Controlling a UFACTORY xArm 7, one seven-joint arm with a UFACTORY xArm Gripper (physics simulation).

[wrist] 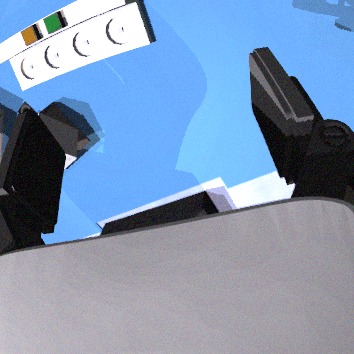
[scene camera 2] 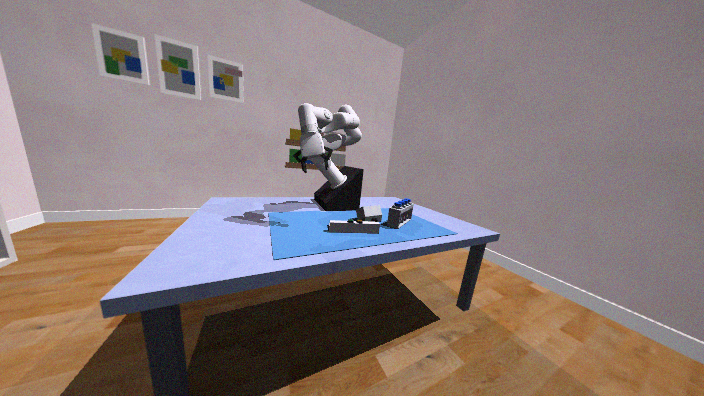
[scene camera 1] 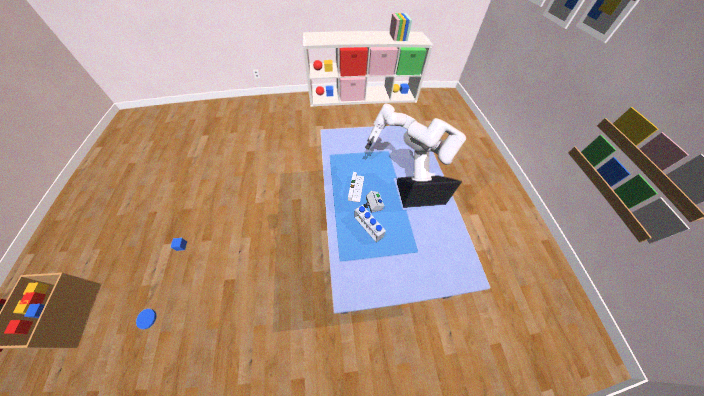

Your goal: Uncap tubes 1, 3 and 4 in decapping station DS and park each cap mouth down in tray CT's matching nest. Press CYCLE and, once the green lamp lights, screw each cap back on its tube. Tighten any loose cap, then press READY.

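Frame: origin at the arm's base, x ahead, y left, z up, level; centimetres.
Seen in the pictures: gripper, fingertip midpoint: point(wrist: 143, 103) point(scene camera 2: 316, 170) point(scene camera 1: 367, 145); arm's base, origin of the base link: point(scene camera 2: 339, 182) point(scene camera 1: 421, 179).
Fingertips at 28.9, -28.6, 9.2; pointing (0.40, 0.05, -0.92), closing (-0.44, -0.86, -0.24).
Pixels of each thing's top centre, then the offset from my fingertips to it, as dx, dy, dz. Level surfaces: height alone.
- White tray CT, middle of its top: point(wrist: 47, 49) point(scene camera 2: 354, 218) point(scene camera 1: 356, 184) +10.7, +15.0, -19.5
- grey button box, middle of its top: point(wrist: 25, 168) point(scene camera 2: 369, 205) point(scene camera 1: 376, 197) +2.2, +30.5, -16.4
- blue mat, its level: dz -24.8
- lavender table, its level: dz -25.1
Decapping station DS point(scene camera 1: 363, 222) point(scene camera 2: 395, 218), a white block, stands on the mat with blue caps on its tubes in a row. White tray CT point(scene camera 1: 356, 194) point(scene camera 2: 354, 228) point(wrist: 102, 39) lies nearby; the round nests visible in the wrist view hold no caps, and a green and an orange square sit beside them. The grey button box point(scene camera 1: 375, 202) point(scene camera 2: 370, 213) point(wrist: 62, 131) stands between tray and station, mostly hidden behind a finger in the wrist view. My gripper point(scene camera 1: 368, 149) point(scene camera 2: 316, 165) point(wrist: 143, 103) is open and empty, high above the table, off the tray's far end from the station.
The blue mat point(scene camera 1: 370, 251) point(scene camera 2: 300, 245) lies on the lavender table point(scene camera 1: 410, 287) point(scene camera 2: 220, 245). The arm's black base block point(scene camera 1: 427, 193) point(scene camera 2: 352, 187) stands beside the mat, near the button box. A cube shelf point(scene camera 1: 367, 39) stands against the wall beyond the table.
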